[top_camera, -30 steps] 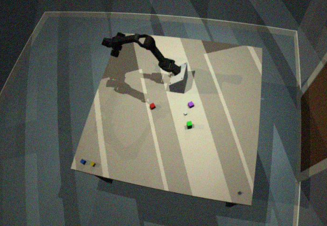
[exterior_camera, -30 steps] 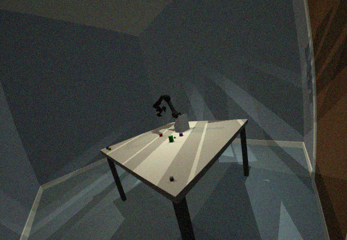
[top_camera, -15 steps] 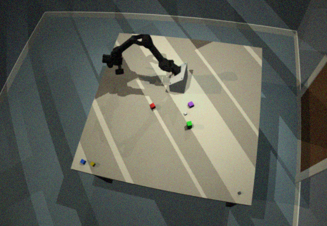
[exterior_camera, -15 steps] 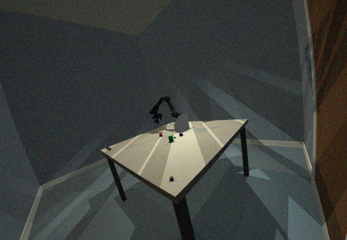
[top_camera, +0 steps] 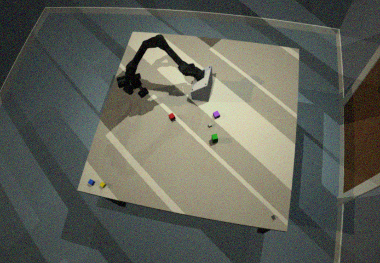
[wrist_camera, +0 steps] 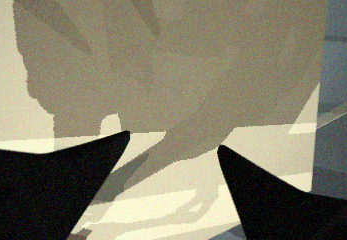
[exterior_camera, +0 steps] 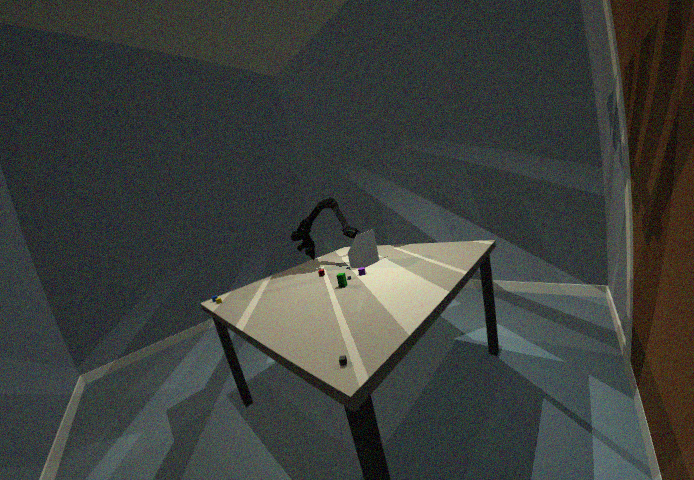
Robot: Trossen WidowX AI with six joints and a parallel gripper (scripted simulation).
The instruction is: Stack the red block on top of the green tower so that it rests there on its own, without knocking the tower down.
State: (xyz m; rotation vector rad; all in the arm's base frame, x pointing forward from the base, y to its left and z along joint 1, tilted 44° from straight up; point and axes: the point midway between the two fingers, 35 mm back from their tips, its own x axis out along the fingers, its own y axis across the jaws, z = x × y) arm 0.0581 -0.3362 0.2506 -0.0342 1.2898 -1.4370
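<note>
The red block is 240 mm to the left of my gripper tip, 180 mm ahead of it and 50 mm below it. The rest, counted from my gripper tip: white block 490 mm to the left, 230 mm ahead, 60 mm below; purple block 520 mm to the left, 160 mm ahead, 50 mm below; yellow block 660 mm ahead, 150 mm to the right, 50 mm below.
</note>
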